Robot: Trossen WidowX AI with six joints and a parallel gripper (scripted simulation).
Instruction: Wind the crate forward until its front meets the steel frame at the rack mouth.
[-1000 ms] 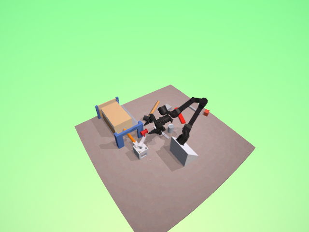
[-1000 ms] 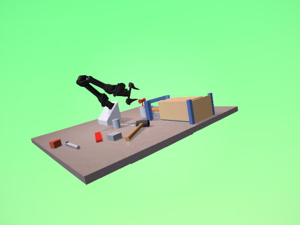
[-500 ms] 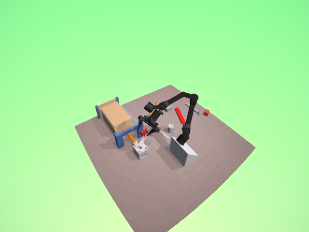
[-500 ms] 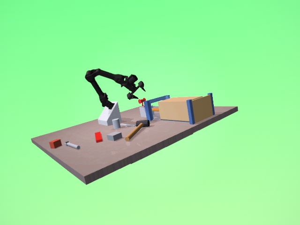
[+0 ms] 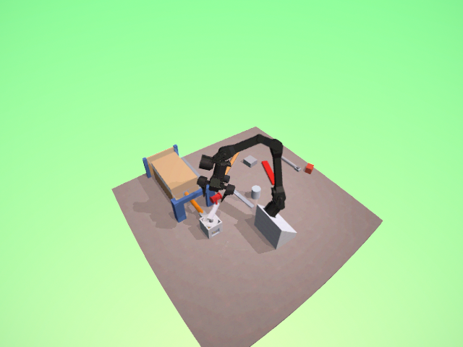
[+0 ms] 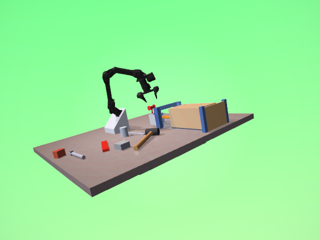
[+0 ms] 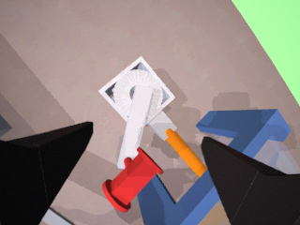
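Right now the winch handle is 90 mm below my gripper tip, 10 mm to the right of it and 10 mm ahead of it. The rest, counted from my gripper tip: flat steel bar 240 mm to the right, 200 mm below, 80 mm ahead; then white winch 170 mm below, 50 mm behind, 30 mm to the left; then red grip 60 mm below, 40 mm to the right, 40 mm ahead.
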